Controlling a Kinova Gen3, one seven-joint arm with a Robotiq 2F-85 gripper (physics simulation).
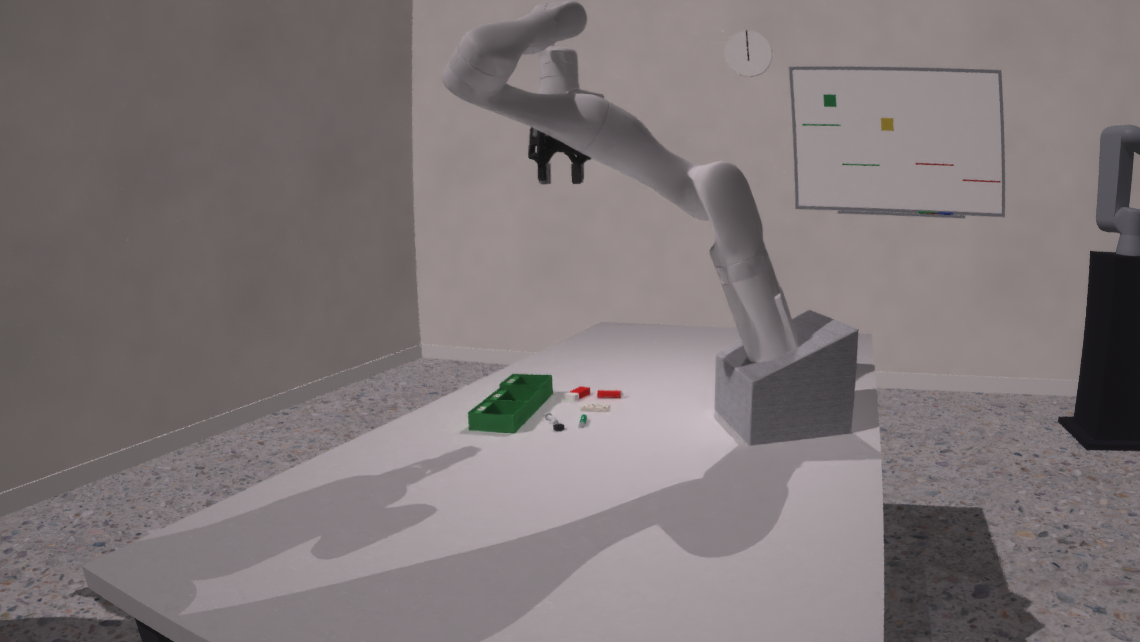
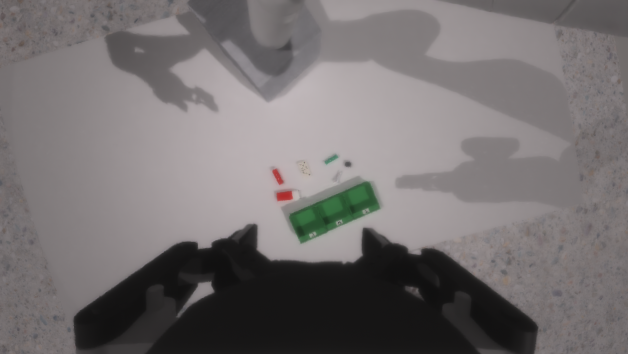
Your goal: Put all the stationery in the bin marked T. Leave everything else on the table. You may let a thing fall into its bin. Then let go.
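Places are measured from the arm's base along level axes (x left, y back, z up), in millimetres.
Where they show: gripper, between the fingertips: (image 1: 561,183) (image 2: 310,237); arm's base, origin of its link: (image 1: 772,349) (image 2: 271,26).
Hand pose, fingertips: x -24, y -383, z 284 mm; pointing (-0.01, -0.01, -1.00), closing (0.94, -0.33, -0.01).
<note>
Things, the pixels of their top centre, and the offset from my fingertips. Level surfaces: height alone.
- green three-compartment bin block, centre of its top: (image 1: 513,390) (image 2: 335,213) dx +46, dy -92, dz -378 mm
- red piece with a white end, centre of its top: (image 1: 577,391) (image 2: 288,195) dx -72, dy -8, dz -404 mm
- small red piece, centre of its top: (image 1: 610,390) (image 2: 277,176) dx -85, dy +57, dz -403 mm
- cream speckled flat piece, centre of its top: (image 1: 595,405) (image 2: 304,169) dx -2, dy +52, dz -410 mm
- small green piece, centre of its top: (image 1: 582,418) (image 2: 331,159) dx +84, dy +58, dz -407 mm
- small black round piece, centre of its top: (image 1: 558,425) (image 2: 348,164) dx +126, dy +29, dz -409 mm
- thin pale grey piece, centre of its top: (image 1: 551,414) (image 2: 339,177) dx +88, dy +1, dz -404 mm
- white table, height of its surface: dz -417 mm
My gripper (image 1: 560,175) (image 2: 310,237) is open and empty, high above the table, pointing down. A green three-compartment bin block (image 1: 490,420) (image 2: 352,217) has small white labels, too blurred to read. Beside it lie a red piece with a white end (image 1: 579,392) (image 2: 284,196), a small red piece (image 1: 609,393) (image 2: 278,176), a cream speckled flat piece (image 1: 595,408) (image 2: 303,168), a small green piece (image 1: 583,419) (image 2: 331,159), a small black round piece (image 1: 558,427) (image 2: 348,164) and a thin pale grey piece (image 2: 337,176). They are too small to identify surely as stationery.
The grey wedge-shaped arm base (image 1: 801,406) (image 2: 310,42) stands on the white table (image 1: 678,574) (image 2: 125,200), across the small pieces from the bins. Arm shadows fall on the table. A second arm on a black stand (image 1: 1116,342) is at the far right.
</note>
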